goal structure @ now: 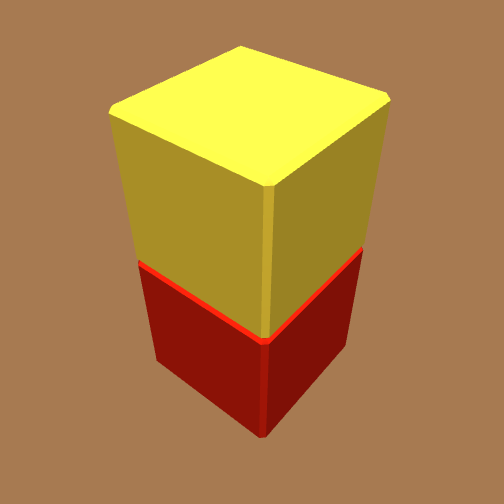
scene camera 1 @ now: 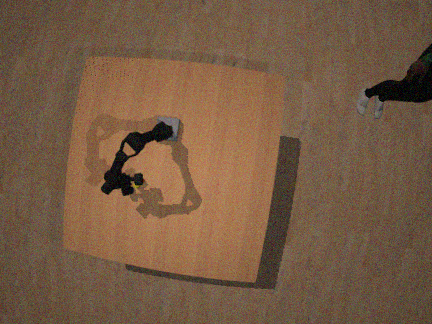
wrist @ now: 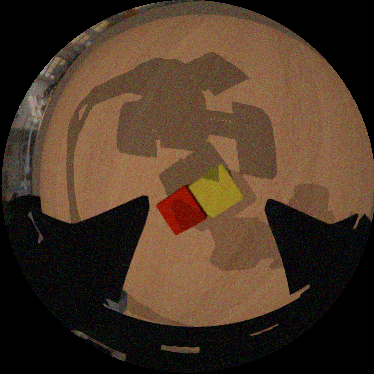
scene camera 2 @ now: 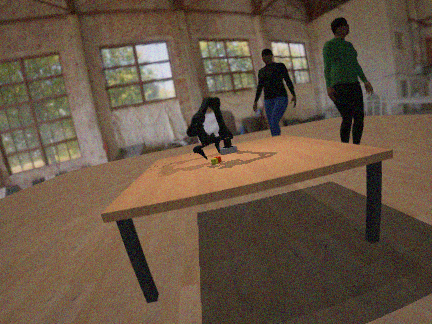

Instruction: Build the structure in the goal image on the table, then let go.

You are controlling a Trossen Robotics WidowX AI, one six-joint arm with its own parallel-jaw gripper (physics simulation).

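Note:
A yellow cube and a red cube lie side by side on the table. Their facing sides seem to touch, slightly offset. In the wrist view the pair is turned at a slant to the fingers, the red cube nearer the left finger. My gripper is open and empty above the cubes, with one finger on each side of the pair. The red cube cannot be made out in scene camera 1.
The arm's grey base stands on the table behind the cubes in scene camera 2. Shadows of the arm fall across the table top. Two people, one in black and one in green, are beyond the table.

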